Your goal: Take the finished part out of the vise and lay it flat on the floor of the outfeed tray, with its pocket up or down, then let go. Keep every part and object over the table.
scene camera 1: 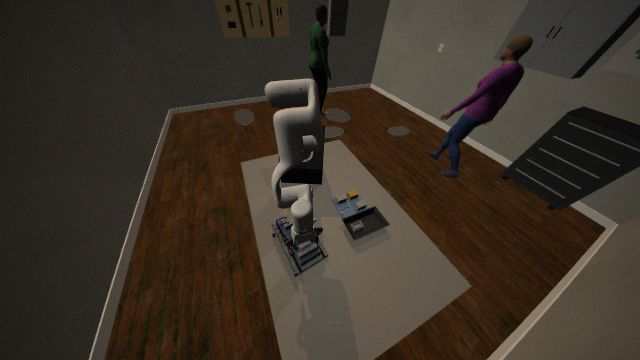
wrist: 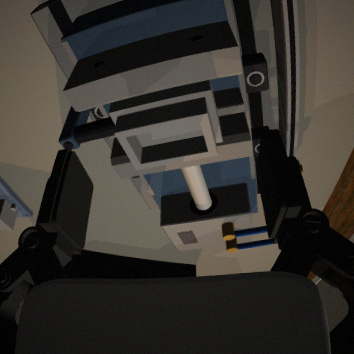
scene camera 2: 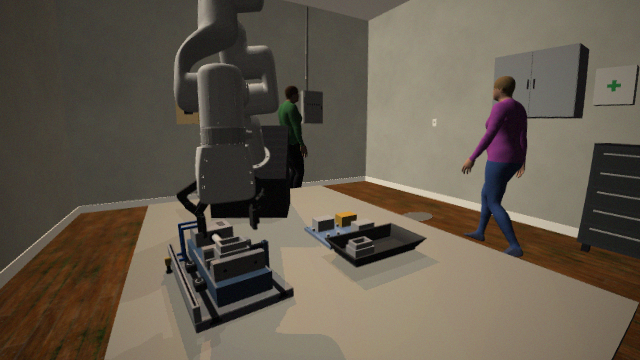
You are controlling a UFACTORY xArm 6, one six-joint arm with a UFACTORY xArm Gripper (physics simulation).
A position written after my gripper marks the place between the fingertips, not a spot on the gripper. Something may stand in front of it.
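Through scene camera 2 I can see my gripper (scene camera 2: 229, 231). The gripper (wrist: 168, 157) is there for me in the wrist view, too.
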